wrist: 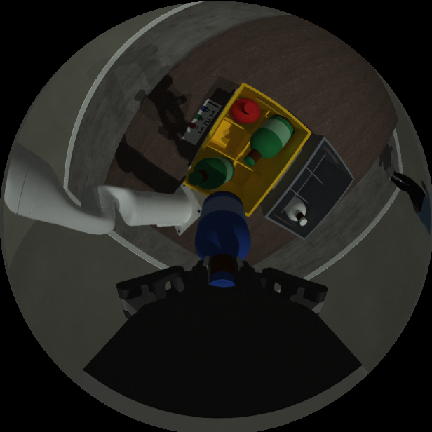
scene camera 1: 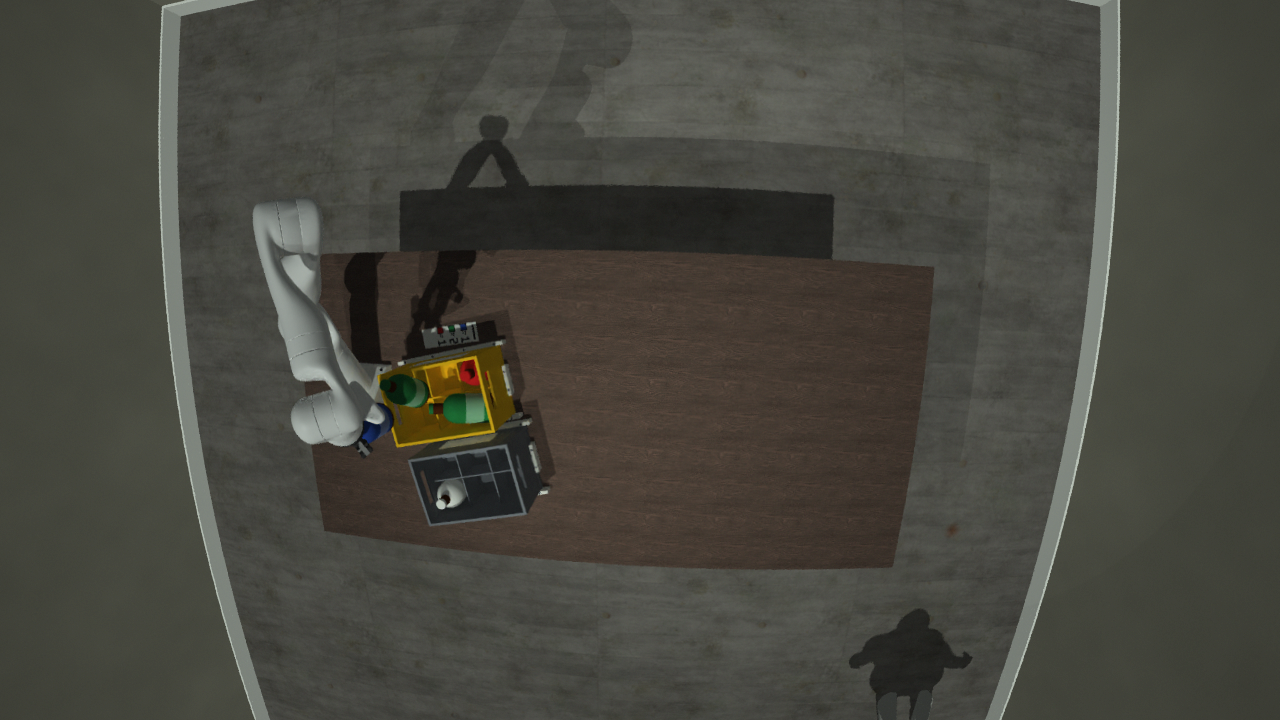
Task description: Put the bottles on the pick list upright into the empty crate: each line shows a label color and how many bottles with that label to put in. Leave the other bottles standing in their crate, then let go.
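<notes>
My gripper (scene camera 1: 363, 446) (wrist: 222, 264) is shut on the neck of a blue bottle (scene camera 1: 377, 423) (wrist: 222, 227), beyond the left short side of the yellow crate (scene camera 1: 444, 439) (wrist: 298, 148). In that crate, a green bottle (scene camera 1: 406, 390) (wrist: 215, 172) stands in the near left compartment in the wrist view. Another green bottle (scene camera 1: 466, 409) (wrist: 272, 137) leans over or lies, its cap towards my side. A red bottle (scene camera 1: 469, 372) (wrist: 245, 111) stands in a corner compartment. A white bottle (scene camera 1: 452, 491) (wrist: 297, 211) stands in the grey crate (scene camera 1: 474, 519) (wrist: 340, 159). The pick list (scene camera 1: 450, 335) (wrist: 202, 121) shows red, green and blue marks; its numbers are small.
Both crates stand side by side near the left end of the brown table (scene camera 1: 716, 402) (wrist: 325, 65). The arm's lower links (wrist: 155, 209) and base plate (wrist: 189, 220) are close to the yellow crate's corner. A person (wrist: 412, 186) shows beyond the table in the wrist view.
</notes>
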